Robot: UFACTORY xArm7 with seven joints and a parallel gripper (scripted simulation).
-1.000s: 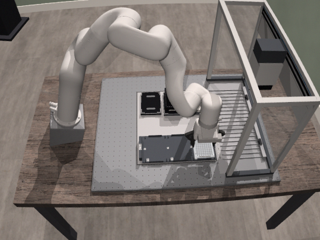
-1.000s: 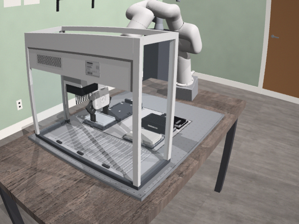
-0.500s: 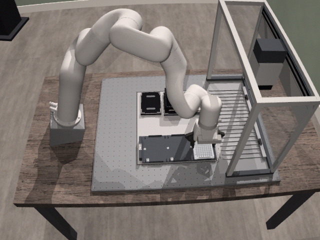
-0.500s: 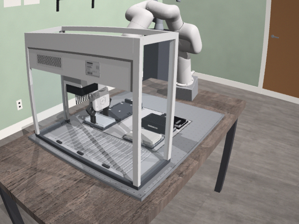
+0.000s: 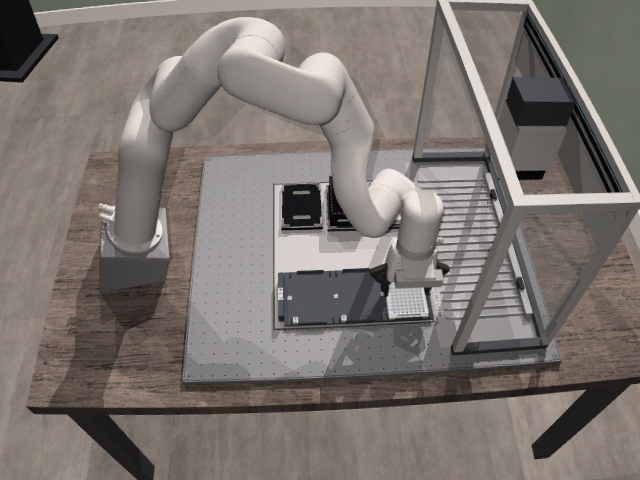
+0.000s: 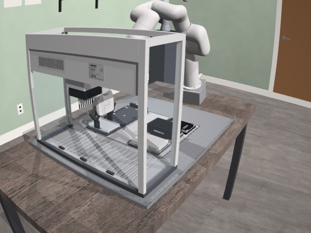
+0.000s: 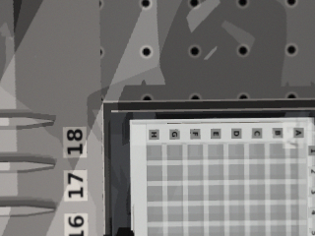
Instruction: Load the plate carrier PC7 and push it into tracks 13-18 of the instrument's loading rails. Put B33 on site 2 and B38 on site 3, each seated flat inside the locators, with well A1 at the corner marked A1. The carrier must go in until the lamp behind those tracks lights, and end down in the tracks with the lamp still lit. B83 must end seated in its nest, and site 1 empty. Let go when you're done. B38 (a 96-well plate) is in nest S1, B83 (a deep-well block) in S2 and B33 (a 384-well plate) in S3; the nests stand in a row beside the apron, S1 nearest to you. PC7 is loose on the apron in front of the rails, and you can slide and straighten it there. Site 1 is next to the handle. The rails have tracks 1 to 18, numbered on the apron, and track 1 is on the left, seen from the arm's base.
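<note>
My gripper is now 1 cm above the 96-well plate B38. The rest, counted from my hand: nest S3: 25 cm to the left, 5 cm behind, 2 cm below; cream 384-well plate B33: 25 cm to the left, 5 cm behind, 1 cm below; dark carrier PC7: 11 cm behind, 2 cm to the right, 1 cm below.
</note>
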